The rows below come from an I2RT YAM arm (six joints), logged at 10 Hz.
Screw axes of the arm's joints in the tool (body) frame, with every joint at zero. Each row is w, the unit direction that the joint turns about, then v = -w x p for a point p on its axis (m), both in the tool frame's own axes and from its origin. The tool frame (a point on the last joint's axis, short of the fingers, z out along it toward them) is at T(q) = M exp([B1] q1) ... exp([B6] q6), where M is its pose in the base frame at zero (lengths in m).
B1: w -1 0 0 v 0.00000 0.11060 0.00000
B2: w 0 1 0 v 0.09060 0.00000 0.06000
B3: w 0 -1 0 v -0.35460 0.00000 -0.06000
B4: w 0 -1 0 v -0.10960 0.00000 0.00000
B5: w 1 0 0 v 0.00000 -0.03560 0.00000
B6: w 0 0 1 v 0.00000 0.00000 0.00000
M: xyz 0.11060 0.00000 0.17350 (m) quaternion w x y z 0.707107 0 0.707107 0
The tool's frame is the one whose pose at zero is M.
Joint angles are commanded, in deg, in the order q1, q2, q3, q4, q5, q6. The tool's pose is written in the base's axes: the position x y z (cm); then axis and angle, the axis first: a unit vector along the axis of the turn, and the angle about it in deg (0 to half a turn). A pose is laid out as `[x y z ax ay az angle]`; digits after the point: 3 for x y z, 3 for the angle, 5 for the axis.
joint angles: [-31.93 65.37 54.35 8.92 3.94 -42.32]
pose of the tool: [22.902 -14.560 36.153 -0.04910 0.85270 -0.52009 114.891]
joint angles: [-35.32 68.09 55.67 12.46 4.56 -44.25]
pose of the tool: [22.939 -16.601 36.441 -0.03164 0.83001 -0.55686 116.644]
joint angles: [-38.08 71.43 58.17 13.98 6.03 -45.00]
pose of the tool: [23.191 -18.646 36.733 -0.00579 0.81538 -0.57889 119.027]
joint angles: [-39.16 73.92 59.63 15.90 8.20 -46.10]
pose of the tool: [23.584 -19.862 36.791 0.01044 0.80098 -0.59860 121.003]
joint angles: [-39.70 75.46 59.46 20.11 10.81 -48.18]
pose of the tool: [23.768 -20.600 36.700 0.02122 0.77696 -0.62919 122.600]
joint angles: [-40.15 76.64 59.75 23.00 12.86 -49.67]
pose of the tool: [23.868 -21.171 36.816 0.03161 0.75802 -0.65147 123.853]
